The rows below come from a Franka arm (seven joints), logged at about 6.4 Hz.
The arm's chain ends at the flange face. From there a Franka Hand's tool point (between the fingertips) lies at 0.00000 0.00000 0.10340 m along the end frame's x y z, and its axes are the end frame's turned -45 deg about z.
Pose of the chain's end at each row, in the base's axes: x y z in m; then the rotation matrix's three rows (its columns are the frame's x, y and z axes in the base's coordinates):
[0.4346 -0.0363 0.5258], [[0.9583 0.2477 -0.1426], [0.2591 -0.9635 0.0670], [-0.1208 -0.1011 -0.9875]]
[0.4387 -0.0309 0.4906], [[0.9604 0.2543 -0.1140], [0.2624 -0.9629 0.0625], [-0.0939 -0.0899 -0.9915]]
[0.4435 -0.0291 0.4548], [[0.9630 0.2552 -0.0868], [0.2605 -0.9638 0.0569], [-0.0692 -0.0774 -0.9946]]
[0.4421 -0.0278 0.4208], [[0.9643 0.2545 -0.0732], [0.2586 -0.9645 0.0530], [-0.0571 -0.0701 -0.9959]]
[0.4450 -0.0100 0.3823], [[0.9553 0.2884 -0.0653], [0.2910 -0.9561 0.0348], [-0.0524 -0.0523 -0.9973]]
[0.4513 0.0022 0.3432], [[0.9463 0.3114 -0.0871], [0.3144 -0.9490 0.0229], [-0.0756 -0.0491 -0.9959]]
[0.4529 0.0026 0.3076], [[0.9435 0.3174 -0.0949], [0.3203 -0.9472 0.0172], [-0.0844 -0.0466 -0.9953]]
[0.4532 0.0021 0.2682], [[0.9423 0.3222 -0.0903], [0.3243 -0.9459 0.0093], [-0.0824 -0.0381 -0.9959]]
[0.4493 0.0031 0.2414], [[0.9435 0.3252 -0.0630], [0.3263 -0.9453 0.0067], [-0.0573 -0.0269 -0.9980]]
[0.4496 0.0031 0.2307], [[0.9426 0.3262 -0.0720], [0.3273 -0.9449 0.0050], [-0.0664 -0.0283 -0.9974]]
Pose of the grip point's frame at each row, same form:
[0.4199 -0.0294 0.4237], [[0.5025 0.8528 -0.1426], [0.8645 -0.4981 0.0670], [-0.0139 -0.1569 -0.9875]]
[0.4269 -0.0244 0.3881], [[0.4993 0.8589 -0.1140], [0.8664 -0.4953 0.0625], [-0.0028 -0.1300 -0.9915]]
[0.4345 -0.0232 0.3520], [[0.5005 0.8614 -0.0868], [0.8657 -0.4973 0.0569], [0.0058 -0.1037 -0.9946]]
[0.4345 -0.0223 0.3178], [[0.5019 0.8618 -0.0732], [0.8649 -0.4991 0.0530], [0.0092 -0.0899 -0.9959]]
[0.4382 -0.0064 0.2792], [[0.4716 0.8794 -0.0653], [0.8818 -0.4703 0.0348], [-0.0001 -0.0740 -0.9973]]
[0.4423 0.0046 0.2402], [[0.4489 0.8893 -0.0871], [0.8934 -0.4487 0.0229], [-0.0187 -0.0882 -0.9959]]
[0.4431 0.0044 0.2047], [[0.4427 0.8916 -0.0949], [0.8963 -0.4433 0.0172], [-0.0267 -0.0926 -0.9953]]
[0.4439 0.0031 0.1652], [[0.4385 0.8941 -0.0903], [0.8982 -0.4395 0.0093], [-0.0313 -0.0852 -0.9959]]
[0.4428 0.0038 0.1382], [[0.4372 0.8971 -0.0630], [0.8992 -0.4377 0.0067], [-0.0215 -0.0595 -0.9980]]
[0.4422 0.0036 0.1276], [[0.4359 0.8972 -0.0720], [0.8996 -0.4367 0.0050], [-0.0269 -0.0670 -0.9974]]

